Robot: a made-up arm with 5 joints.
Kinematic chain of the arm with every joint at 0, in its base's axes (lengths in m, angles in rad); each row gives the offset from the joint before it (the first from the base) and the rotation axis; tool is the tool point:
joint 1: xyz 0 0 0.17 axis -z
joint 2: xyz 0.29 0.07 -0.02 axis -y
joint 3: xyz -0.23 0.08 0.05 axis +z
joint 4: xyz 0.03 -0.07 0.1 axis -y
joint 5: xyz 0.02 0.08 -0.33 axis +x
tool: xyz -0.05 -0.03 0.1
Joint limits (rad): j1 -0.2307..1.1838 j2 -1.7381..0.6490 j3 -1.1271..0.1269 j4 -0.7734..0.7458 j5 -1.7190..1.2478
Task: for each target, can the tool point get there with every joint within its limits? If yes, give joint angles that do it. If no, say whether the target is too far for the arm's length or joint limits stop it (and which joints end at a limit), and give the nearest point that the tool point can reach.
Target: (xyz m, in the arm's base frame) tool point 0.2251 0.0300 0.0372
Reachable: yes | joints 0.2695 0.4644 -0.3268 0.5303 0.0351
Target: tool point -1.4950 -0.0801 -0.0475
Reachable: no: too far | nearest point -0.2133 0.1222 0.0974 | short by 1.306 m
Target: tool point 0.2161 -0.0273 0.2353
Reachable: yes | joints 0.6122 -1.3132 -0.0432 0.5265 0.2391
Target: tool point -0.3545 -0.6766 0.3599
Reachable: no: joint limits stop it (at a limit: joint 1, joint 2, joint 3, joint 4, joint 5) | nearest point -0.0087 -0.2382 0.3820 | short by 0.559 m
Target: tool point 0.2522 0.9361 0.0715
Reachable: no: joint limits stop it (at a limit: joint 2, joint 3, joint 4, joint 5) | nearest point 0.1085 0.4029 -0.0255 | short by 0.561 m
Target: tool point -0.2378 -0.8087 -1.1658
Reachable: no: too far | nearest point 0.0598 -0.1719 -0.1353 | short by 1.247 m
